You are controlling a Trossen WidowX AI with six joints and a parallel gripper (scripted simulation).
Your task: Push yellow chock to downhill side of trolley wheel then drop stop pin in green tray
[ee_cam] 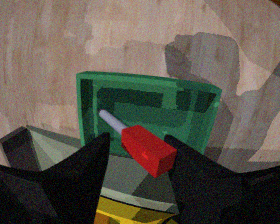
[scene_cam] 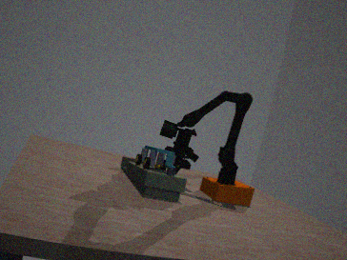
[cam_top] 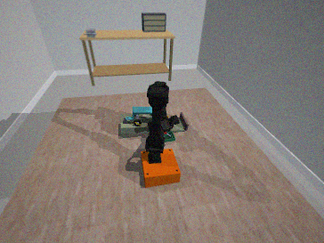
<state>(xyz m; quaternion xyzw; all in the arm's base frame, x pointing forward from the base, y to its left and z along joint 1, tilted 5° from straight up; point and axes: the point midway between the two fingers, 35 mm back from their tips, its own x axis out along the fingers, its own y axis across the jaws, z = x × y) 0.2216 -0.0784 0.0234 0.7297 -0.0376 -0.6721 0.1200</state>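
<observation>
The green tray lies 50 mm below my gripper tip. The rest, counted from my gripper tip: red-headed stop pin (10 mm to the right); yellow chock (60 mm ahead, 40 mm above, 10 mm to the left); grey-green ramp (120 mm to the left, 100 mm ahead, 10 mm above).
</observation>
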